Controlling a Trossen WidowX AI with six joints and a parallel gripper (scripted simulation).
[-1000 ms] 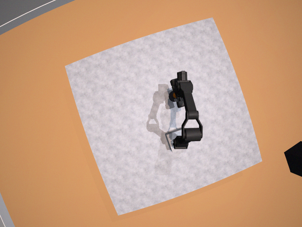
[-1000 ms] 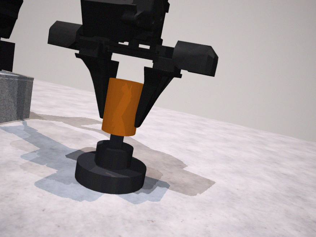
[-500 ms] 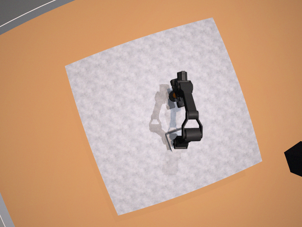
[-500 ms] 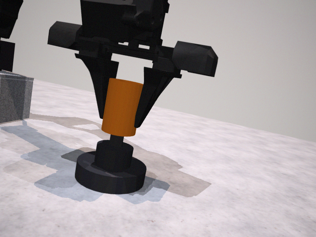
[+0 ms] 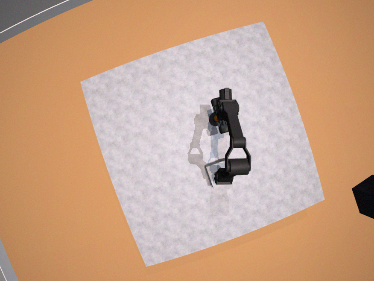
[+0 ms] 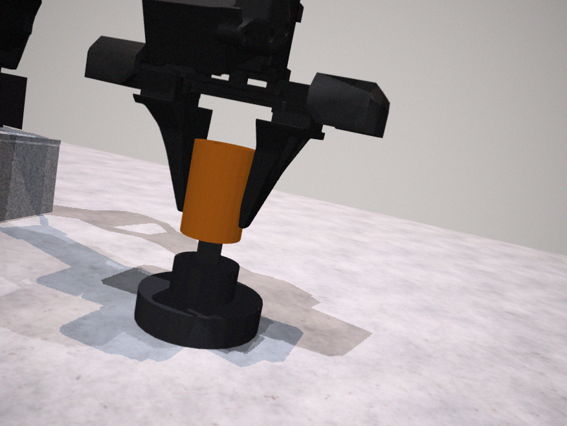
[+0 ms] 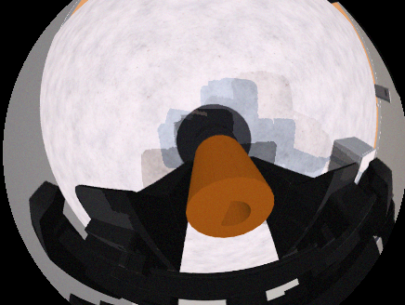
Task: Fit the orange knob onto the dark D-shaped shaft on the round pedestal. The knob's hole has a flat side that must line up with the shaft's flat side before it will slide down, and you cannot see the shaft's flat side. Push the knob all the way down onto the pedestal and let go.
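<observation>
The orange knob is 20 mm above my gripper tip. The rest, counted from my gripper tip: round pedestal 40 mm below.
</observation>
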